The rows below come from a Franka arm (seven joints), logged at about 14 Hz.
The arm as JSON. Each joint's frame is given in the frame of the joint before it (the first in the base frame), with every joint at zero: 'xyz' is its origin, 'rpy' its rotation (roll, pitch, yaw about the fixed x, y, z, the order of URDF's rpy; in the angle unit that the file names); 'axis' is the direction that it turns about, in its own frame. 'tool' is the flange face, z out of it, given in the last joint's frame.
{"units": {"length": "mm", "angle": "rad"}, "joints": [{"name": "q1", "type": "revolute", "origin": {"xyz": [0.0, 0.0, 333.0], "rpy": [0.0, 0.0, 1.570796]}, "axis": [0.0, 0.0, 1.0]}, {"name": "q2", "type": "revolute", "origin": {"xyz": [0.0, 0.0, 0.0], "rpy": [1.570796, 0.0, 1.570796]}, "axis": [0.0, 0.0, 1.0]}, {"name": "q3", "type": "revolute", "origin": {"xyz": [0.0, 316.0, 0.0], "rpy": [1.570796, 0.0, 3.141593]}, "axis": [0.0, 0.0, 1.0]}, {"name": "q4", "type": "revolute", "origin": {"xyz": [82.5, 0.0, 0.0], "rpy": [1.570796, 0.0, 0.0]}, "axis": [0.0, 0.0, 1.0]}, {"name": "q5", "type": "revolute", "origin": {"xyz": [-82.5, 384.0, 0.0], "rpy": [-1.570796, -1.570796, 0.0]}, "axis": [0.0, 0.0, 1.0]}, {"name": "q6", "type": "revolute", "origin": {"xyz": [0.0, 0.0, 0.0], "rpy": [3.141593, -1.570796, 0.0]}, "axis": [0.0, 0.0, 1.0]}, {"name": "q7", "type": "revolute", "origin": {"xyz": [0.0, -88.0, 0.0], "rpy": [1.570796, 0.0, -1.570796]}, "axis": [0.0, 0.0, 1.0]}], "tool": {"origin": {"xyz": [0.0, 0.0, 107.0], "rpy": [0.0, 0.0, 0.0]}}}
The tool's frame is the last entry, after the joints.
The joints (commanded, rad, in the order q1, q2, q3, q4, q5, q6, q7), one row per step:
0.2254, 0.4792, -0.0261, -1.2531, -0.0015, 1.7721, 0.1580
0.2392, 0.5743, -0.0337, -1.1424, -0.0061, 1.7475, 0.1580
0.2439, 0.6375, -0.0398, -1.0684, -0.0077, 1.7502, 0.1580
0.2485, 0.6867, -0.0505, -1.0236, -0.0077, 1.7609, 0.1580
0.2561, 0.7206, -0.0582, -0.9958, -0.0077, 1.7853, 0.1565
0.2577, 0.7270, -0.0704, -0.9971, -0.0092, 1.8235, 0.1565
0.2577, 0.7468, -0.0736, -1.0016, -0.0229, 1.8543, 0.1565
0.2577, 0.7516, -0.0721, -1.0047, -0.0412, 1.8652, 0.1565
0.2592, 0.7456, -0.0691, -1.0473, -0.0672, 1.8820, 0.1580
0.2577, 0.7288, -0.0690, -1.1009, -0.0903, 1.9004, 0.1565
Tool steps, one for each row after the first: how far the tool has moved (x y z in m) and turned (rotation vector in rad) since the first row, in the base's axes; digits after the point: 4 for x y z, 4 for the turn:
0.0189, 0.0106, -0.0165, -0.0124, 0.0065, 0.0091
0.0329, 0.0147, -0.0266, -0.0164, -0.0083, 0.0106
0.0434, 0.0158, -0.0403, -0.0233, -0.0164, 0.0083
0.0511, 0.0201, -0.0499, -0.0257, -0.0358, 0.0134
0.0563, 0.0163, -0.0514, -0.0293, -0.0679, 0.0076
0.0614, 0.0148, -0.0656, -0.0442, -0.0776, 0.0096
0.0627, 0.0144, -0.0696, -0.0603, -0.0838, 0.0152
0.0600, 0.0137, -0.0842, -0.0863, -0.0689, 0.0238
0.0557, 0.0089, -0.0956, -0.1106, -0.0547, 0.0306

